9 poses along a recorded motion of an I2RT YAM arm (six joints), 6.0 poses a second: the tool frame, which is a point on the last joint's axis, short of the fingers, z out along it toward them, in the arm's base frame.
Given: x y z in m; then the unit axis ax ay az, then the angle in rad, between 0 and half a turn.
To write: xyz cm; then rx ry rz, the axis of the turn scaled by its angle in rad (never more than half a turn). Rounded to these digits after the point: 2 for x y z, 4 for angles.
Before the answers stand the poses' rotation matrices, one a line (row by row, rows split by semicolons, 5 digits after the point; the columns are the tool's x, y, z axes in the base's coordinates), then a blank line. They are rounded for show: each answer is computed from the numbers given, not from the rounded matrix.
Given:
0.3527, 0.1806, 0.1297, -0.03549, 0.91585, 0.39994, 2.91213
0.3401, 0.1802, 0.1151, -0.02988, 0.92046, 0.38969, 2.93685
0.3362, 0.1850, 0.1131, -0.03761, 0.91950, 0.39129, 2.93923
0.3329, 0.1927, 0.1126, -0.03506, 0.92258, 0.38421, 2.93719
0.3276, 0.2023, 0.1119, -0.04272, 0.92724, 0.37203, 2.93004
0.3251, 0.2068, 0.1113, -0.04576, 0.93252, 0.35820, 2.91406
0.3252, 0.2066, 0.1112, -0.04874, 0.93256, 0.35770, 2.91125
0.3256, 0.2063, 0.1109, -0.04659, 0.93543, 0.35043, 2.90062
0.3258, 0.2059, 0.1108, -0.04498, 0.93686, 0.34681, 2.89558
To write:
-0.97130 -0.15512 0.18030; 0.02681 0.68180 0.73105; -0.23633 0.71490 -0.65808
-0.97735 -0.13366 0.16410; 0.02480 0.69769 0.71597; -0.21019 0.70382 -0.67857
-0.97679 -0.14710 0.15567; 0.01018 0.69411 0.71980; -0.21394 0.70468 -0.67650
-0.97675 -0.14201 0.16061; 0.01397 0.70541 0.70867; -0.21393 0.69443 -0.68702
-0.97410 -0.15646 0.16327; -0.00022 0.72267 0.69120; -0.22613 0.67326 -0.70398
-0.97009 -0.16505 0.17799; -0.00344 0.74256 0.66977; -0.24271 0.64913 -0.72092
-0.96890 -0.17137 0.17851; -0.00804 0.74279 0.66948; -0.24732 0.64722 -0.72107
-0.96683 -0.16953 0.19106; -0.00227 0.75367 0.65725; -0.25542 0.63501 -0.72905
-0.96591 -0.16747 0.19743; 0.00145 0.75908 0.65099; -0.25889 0.62908 -0.73296

35.27, 18.06, 12.97, -0.1034, 2.6671, 1.1647
34.01, 18.02, 11.51, -0.0878, 2.7033, 1.1445
33.62, 18.50, 11.31, -0.1105, 2.7026, 1.1501
33.29, 19.27, 11.26, -0.1030, 2.7098, 1.1285
32.76, 20.23, 11.19, -0.1252, 2.7168, 1.0901
32.51, 20.68, 11.13, -0.1333, 2.7174, 1.0438
32.52, 20.66, 11.12, -0.1419, 2.7149, 1.0414
32.56, 20.63, 11.09, -0.1351, 2.7133, 1.0165
32.58, 20.59, 11.08, -0.1302, 2.7127, 1.0042

